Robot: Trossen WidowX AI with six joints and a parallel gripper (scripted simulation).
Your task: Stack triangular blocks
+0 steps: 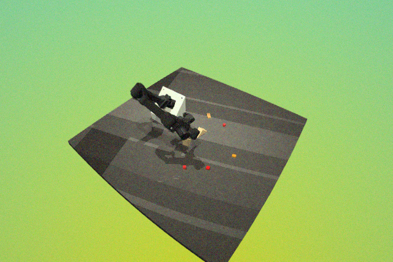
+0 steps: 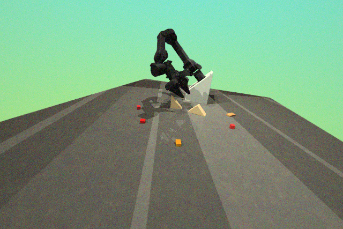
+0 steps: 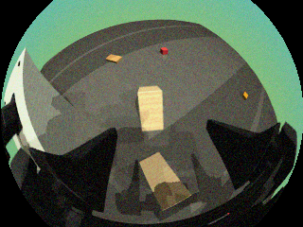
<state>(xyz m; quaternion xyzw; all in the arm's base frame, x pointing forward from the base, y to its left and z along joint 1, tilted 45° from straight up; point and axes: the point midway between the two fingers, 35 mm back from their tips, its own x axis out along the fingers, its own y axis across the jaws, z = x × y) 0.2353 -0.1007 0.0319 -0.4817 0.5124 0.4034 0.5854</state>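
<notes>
Right now my gripper tip is 1 cm short of the tan square block, 7 cm to the right of it and 6 cm above it. From my gripper tip the other things lie so: orange cube (29 cm ahead, 1 cm to the left, 8 cm below); then small tan piece (4 cm behind, 25 cm to the left, 8 cm below).
</notes>
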